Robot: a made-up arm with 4 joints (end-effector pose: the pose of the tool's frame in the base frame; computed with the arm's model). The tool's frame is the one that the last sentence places.
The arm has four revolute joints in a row. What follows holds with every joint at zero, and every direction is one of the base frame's. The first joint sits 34 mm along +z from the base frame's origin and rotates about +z. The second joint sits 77 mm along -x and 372 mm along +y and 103 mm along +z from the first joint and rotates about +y. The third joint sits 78 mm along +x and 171 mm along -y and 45 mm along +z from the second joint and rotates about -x. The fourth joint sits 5 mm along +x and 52 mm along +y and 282 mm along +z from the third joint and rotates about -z. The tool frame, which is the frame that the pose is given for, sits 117 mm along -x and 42 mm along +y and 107 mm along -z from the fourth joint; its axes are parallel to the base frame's.
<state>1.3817 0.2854 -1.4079 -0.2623</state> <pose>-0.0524 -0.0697 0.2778 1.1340 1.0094 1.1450</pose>
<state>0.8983 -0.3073 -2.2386 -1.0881</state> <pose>-0.1016 0.0064 0.0500 2.5681 -0.4404 1.2752</pose>
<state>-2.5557 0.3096 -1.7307 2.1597</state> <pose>-0.1124 -0.0844 0.2160 -1.8026 0.1189 0.8789</pose>
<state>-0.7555 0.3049 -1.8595 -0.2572</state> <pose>-0.0618 0.0793 0.2021 1.7494 -0.7236 -0.6261</pose>
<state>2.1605 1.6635 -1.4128 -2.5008</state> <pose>0.0220 -0.0690 -0.0160 -1.6474 -1.5033 -2.1979</pose>
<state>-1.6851 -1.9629 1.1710 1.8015</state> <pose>0.4324 0.0571 0.2880 0.6352 1.6923 0.9004</pose>
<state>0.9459 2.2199 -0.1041 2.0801</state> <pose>-0.2551 0.1861 -0.1446 -2.3101 0.1937 -0.7199</pose>
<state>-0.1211 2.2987 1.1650 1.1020</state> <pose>-0.1039 0.4468 0.1178 -1.3096 1.3301 0.5048</pose>
